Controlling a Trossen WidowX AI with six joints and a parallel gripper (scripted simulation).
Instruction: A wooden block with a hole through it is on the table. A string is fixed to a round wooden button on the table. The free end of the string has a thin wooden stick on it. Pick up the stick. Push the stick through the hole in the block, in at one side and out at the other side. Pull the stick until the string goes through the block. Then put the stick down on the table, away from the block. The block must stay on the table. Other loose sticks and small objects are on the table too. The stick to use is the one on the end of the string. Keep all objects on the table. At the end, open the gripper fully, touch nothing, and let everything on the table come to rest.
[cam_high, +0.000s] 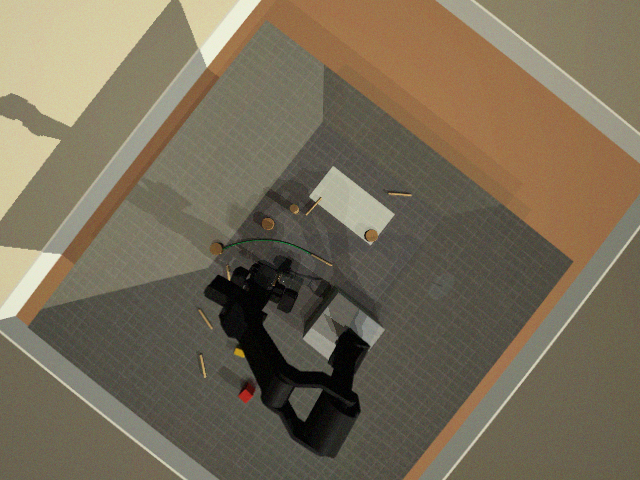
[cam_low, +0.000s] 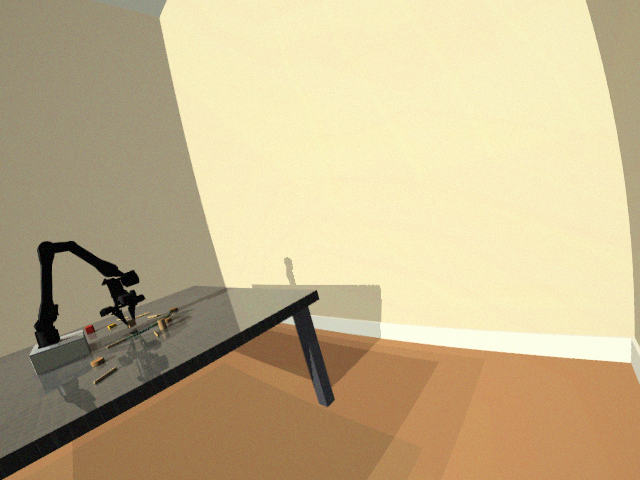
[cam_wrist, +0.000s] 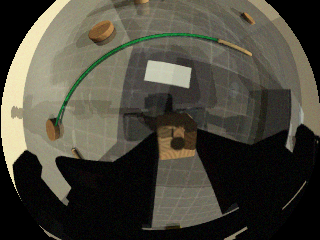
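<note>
Right now the thin wooden stick is 6 cm behind my gripper tip, 15 cm to the right of it and 3 cm below it. From my gripper tip the other things lie so: yellow cube 9 cm behind, 25 cm to the left, 3 cm below; then round button 20 cm ahead, 6 cm to the left, 3 cm below; then wooden block right at my gripper tip.
</note>
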